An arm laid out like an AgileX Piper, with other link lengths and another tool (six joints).
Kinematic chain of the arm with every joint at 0, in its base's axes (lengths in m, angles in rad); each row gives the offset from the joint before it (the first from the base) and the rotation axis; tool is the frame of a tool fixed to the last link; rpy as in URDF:
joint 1: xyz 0 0 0.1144 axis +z
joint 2: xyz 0 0 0 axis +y
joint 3: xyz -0.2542 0 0.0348 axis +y
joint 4: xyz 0.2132 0 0.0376 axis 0.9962 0 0.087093
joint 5: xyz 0 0 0 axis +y
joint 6: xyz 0.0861 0 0.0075 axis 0.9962 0 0.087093
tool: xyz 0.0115 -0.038 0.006 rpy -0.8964 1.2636 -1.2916
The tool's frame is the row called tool.
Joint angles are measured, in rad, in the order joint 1, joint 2, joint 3, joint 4, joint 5, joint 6. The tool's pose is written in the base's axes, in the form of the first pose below.
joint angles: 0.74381, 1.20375, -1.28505, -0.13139, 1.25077, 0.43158
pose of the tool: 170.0 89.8 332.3 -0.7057 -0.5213 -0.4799 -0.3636 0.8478 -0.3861
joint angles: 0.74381, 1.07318, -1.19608, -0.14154, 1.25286, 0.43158
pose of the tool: 147.6 68.0 333.1 -0.6890 -0.5101 -0.5149 -0.3480 0.8560 -0.3823
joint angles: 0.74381, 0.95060, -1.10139, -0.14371, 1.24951, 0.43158
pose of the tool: 127.2 49.0 327.3 -0.6761 -0.4997 -0.5415 -0.3388 0.8634 -0.3739
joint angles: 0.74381, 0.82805, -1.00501, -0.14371, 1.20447, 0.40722
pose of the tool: 111.1 34.1 320.1 -0.6289 -0.4972 -0.5978 -0.3393 0.8672 -0.3644
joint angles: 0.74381, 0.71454, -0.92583, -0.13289, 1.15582, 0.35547
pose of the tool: 97.9 22.9 314.2 -0.5589 -0.5052 -0.6575 -0.3561 0.8624 -0.3599
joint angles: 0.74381, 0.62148, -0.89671, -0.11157, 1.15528, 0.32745
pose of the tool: 84.2 12.7 313.9 -0.5151 -0.4911 -0.7025 -0.3643 0.8673 -0.3392
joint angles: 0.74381, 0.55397, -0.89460, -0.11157, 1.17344, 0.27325
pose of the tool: 74.5 3.3 318.0 -0.4568 -0.5082 -0.7301 -0.3752 0.8543 -0.3598
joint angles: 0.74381, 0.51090, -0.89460, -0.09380, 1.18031, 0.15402
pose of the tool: 69.3 0.3 322.5 -0.3610 -0.5701 -0.7380 -0.4203 0.8059 -0.4170
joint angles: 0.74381, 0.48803, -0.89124, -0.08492, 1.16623, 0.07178
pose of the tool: 67.5 0.0 325.9 -0.2845 -0.6057 -0.7431 -0.4404 0.7711 -0.4599
